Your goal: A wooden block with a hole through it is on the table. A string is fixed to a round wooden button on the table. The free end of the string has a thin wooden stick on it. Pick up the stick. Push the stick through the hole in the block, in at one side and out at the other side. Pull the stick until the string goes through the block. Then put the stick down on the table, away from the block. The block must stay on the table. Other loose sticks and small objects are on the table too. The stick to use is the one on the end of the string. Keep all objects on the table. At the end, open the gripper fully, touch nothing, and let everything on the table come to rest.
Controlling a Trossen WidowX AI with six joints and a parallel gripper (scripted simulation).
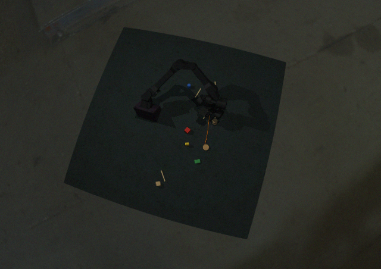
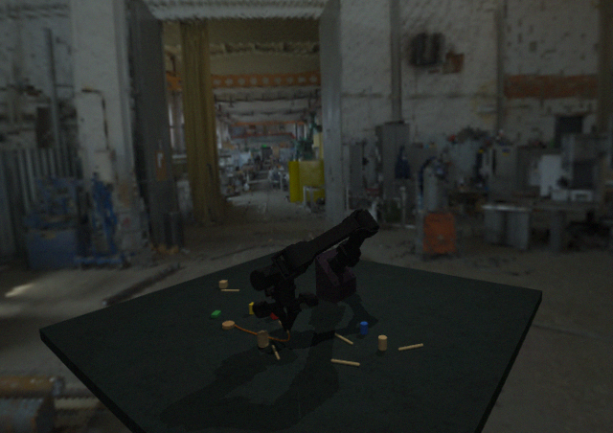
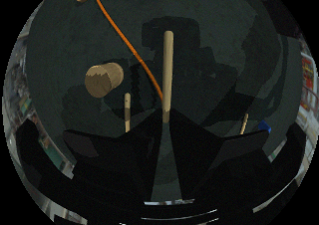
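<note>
My gripper tip is now 170 mm to the left of the red block, 90 mm past it and 30 mm above it. Also, from my gripper tip: round wooden button (230 mm to the right, 60 mm ahead, 30 mm below); then wooden cylinder (50 mm to the right, 50 mm ahead, 20 mm below); then thin stick (10 mm to the right).
</note>
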